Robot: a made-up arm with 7 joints. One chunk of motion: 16 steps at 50 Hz.
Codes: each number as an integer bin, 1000 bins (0 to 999) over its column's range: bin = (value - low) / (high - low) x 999, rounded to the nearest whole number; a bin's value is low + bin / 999 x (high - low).
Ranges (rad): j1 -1.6..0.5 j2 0..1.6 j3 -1.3..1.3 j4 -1.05..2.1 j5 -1.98..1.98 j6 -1.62..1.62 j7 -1.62..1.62
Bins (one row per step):
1: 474 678 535 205 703 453 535
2: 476 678 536 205 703 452 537
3: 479 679 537 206 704 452 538
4: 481 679 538 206 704 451 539
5: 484 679 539 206 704 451 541
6: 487 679 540 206 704 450 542
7: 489 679 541 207 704 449 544
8: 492 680 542 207 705 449 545
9: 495 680 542 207 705 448 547
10: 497 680 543 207 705 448 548
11: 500 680 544 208 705 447 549
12: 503 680 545 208 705 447 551
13: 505 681 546 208 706 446 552
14: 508 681 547 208 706 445 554
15: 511 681 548 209 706 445 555
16: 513 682 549 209 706 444 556
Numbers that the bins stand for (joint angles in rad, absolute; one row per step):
1: -0.6036 1.0859 0.0924 -0.4036 0.8067 -0.1508 0.1151
2: -0.5994 1.0859 0.0950 -0.4036 0.8067 -0.1541 0.1216
3: -0.5931 1.0875 0.0976 -0.4005 0.8106 -0.1541 0.1249
4: -0.5889 1.0875 0.1002 -0.4005 0.8106 -0.1573 0.1281
5: -0.5826 1.0875 0.1028 -0.4005 0.8106 -0.1573 0.1346
6: -0.5763 1.0875 0.1054 -0.4005 0.8106 -0.1605 0.1378
7: -0.5721 1.0875 0.1080 -0.3973 0.8106 -0.1638 0.1443
8: -0.5658 1.0891 0.1106 -0.3973 0.8146 -0.1638 0.1476
9: -0.5595 1.0891 0.1106 -0.3973 0.8146 -0.1670 0.1541
10: -0.5553 1.0891 0.1132 -0.3973 0.8146 -0.1670 0.1573
11: -0.5489 1.0891 0.1158 -0.3941 0.8146 -0.1703 0.1605
12: -0.5426 1.0891 0.1184 -0.3941 0.8146 -0.1703 0.1670
13: -0.5384 1.0907 0.1210 -0.3941 0.8186 -0.1735 0.1703
14: -0.5321 1.0907 0.1236 -0.3941 0.8186 -0.1768 0.1768
15: -0.5258 1.0907 0.1262 -0.3910 0.8186 -0.1768 0.1800
16: -0.5216 1.0923 0.1288 -0.3910 0.8186 -0.1800 0.1832

